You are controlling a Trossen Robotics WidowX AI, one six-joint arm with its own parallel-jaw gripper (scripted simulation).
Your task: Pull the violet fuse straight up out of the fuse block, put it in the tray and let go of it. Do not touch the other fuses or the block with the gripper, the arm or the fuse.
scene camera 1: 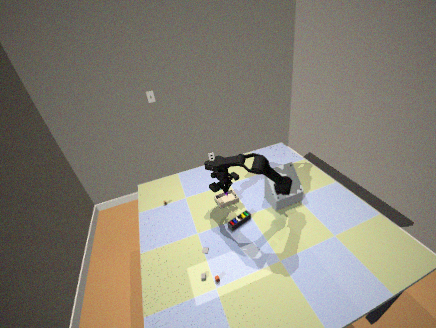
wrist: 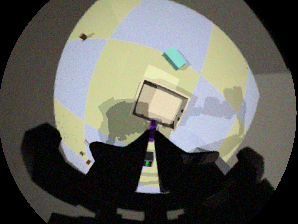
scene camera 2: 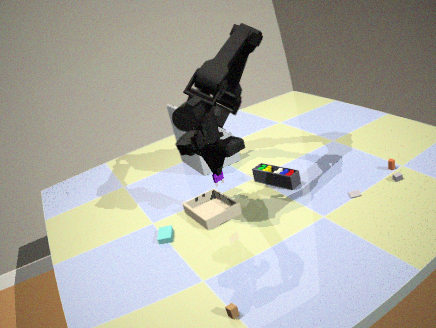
My gripper [scene camera 2: 217, 174] carries a violet fuse.
